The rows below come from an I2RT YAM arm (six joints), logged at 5 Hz.
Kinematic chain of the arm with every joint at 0, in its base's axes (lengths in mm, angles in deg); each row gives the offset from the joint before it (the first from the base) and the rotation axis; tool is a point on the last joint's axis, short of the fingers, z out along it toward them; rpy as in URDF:
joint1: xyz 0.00 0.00 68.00 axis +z
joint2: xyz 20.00 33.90 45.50 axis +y
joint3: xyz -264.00 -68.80 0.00 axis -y
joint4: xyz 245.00 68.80 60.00 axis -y
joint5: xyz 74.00 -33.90 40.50 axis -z
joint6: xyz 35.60 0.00 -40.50 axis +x
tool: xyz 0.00 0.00 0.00 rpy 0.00 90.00 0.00
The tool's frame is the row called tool.
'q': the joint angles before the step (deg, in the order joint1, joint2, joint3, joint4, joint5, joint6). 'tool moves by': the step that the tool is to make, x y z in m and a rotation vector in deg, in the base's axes. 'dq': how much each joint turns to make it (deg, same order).
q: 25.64 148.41 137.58 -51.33 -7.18 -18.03
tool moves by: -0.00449 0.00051 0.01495 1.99 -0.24 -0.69
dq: 0.18 -2.26 -1.14 0.17 -1.07 1.59
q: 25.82 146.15 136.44 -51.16 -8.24 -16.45
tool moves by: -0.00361 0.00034 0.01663 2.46 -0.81 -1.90
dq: 0.16 -2.36 -1.09 0.94 -0.57 2.75
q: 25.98 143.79 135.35 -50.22 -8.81 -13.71
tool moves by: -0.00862 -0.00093 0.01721 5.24 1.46 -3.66
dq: 0.15 -3.96 -3.83 1.95 -2.48 6.18
